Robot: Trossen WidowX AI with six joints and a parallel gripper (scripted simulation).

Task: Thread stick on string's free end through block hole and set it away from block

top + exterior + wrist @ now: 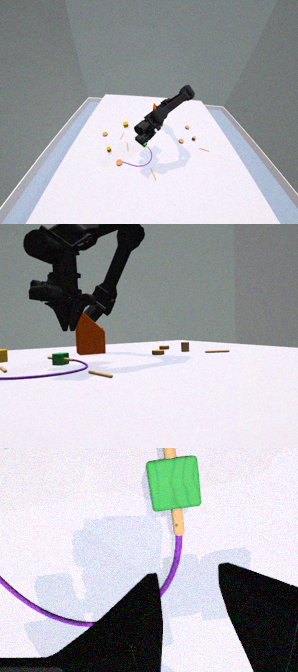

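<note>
Right now the green block is 7 cm below my gripper tip, 2 cm to the right of it and 2 cm behind it. The rest, counted from my gripper tip: thin wooden stick 7 cm below, 2 cm behind, 1 cm to the right; loose stick 21 cm ahead, 8 cm below, 2 cm to the left; round wooden button 19 cm to the right, 10 cm ahead, 8 cm below.
</note>
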